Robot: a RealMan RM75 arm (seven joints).
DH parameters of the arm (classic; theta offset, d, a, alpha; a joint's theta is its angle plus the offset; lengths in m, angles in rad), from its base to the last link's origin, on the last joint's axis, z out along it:
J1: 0 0.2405 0 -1.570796
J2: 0 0 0 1.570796
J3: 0 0.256 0 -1.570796
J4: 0 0 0 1.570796
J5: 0 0.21 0 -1.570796
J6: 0 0 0 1.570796
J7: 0 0.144 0 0
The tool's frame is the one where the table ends.
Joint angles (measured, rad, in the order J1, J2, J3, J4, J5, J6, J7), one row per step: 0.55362, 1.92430, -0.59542, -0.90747, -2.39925, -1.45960, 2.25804; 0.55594, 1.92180, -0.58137, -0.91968, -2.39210, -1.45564, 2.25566; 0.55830, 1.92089, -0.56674, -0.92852, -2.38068, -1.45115, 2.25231; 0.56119, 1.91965, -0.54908, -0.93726, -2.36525, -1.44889, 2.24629; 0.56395, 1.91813, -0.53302, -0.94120, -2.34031, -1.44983, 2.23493; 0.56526, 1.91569, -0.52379, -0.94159, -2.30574, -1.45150, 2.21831; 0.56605, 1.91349, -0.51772, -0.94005, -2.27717, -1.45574, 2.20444; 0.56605, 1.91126, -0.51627, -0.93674, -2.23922, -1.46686, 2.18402; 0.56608, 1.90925, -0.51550, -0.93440, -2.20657, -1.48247, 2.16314
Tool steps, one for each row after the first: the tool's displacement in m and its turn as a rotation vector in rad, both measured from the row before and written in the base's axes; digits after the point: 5 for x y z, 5 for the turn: -0.00159, 0.00263, 0.00608, 0.02629, 0.00017, 0.00827; -0.00189, 0.00246, 0.00490, 0.02617, 0.00637, 0.00884; -0.00246, 0.00248, 0.00546, 0.02825, 0.01010, 0.01253; -0.00339, 0.00226, 0.00444, 0.02529, 0.01740, 0.01979; -0.00415, 0.00214, 0.00352, 0.02196, 0.01958, 0.02783; -0.00341, 0.00125, 0.00228, 0.01381, 0.01708, 0.02324; -0.00491, 0.00073, 0.00121, 0.00779, 0.02113, 0.03472; -0.00472, -0.00001, 0.00081, 0.00219, 0.01725, 0.03502
